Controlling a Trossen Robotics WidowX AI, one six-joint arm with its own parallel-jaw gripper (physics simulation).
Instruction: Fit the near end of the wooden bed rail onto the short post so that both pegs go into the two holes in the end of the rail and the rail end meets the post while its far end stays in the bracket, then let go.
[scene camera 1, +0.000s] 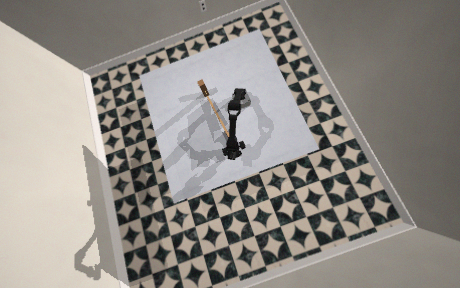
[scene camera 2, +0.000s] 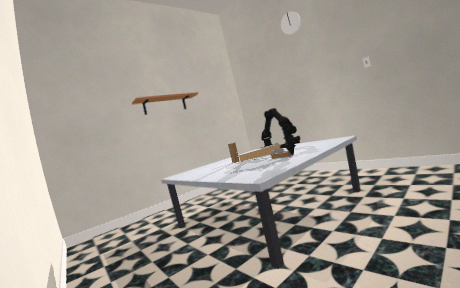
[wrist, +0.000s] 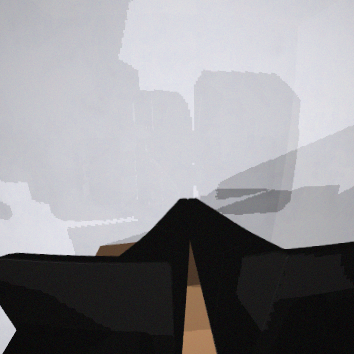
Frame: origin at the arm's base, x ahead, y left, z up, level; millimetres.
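Seen in the pictures: gripper, between the fingertips: (scene camera 2: 292, 155) (wrist: 187, 206); arm's base, origin of its link: (scene camera 2: 268, 145).
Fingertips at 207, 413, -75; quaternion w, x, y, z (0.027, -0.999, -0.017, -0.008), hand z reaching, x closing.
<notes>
Offsets run from my fingertips to a thing's top centre, as dx, dy, dz. Level surfaces: height alone.
The wooden bed rail (scene camera 1: 218, 116) (scene camera 2: 257, 152) runs across the table from a tall upright wooden block @[+71, -595, +175] (scene camera 1: 201, 83) (scene camera 2: 233, 153) towards the gripper. A low wooden block @[+1, -101, +31] (scene camera 2: 281, 155), apparently the short post, sits under or beside the rail's near end; whether they meet cannot be told. My gripper (scene camera 1: 232, 155) (scene camera 2: 292, 152) (wrist: 187, 206) is shut and empty, pointing down close by that end. In the wrist view brown wood shows left of the fingertips and lighter wood through the gap behind them. Pegs, holes and the bracket's hold on the far end cannot be made out.
The white table @[dz -5] (scene camera 1: 272, 125) (scene camera 2: 210, 181) carries the wooden parts and the arm (scene camera 1: 233, 120) (scene camera 2: 283, 123). The arm's shadows fall across the table top. A wall shelf (scene camera 2: 165, 98) and a clock (scene camera 2: 290, 23) are on the walls, away from the table.
</notes>
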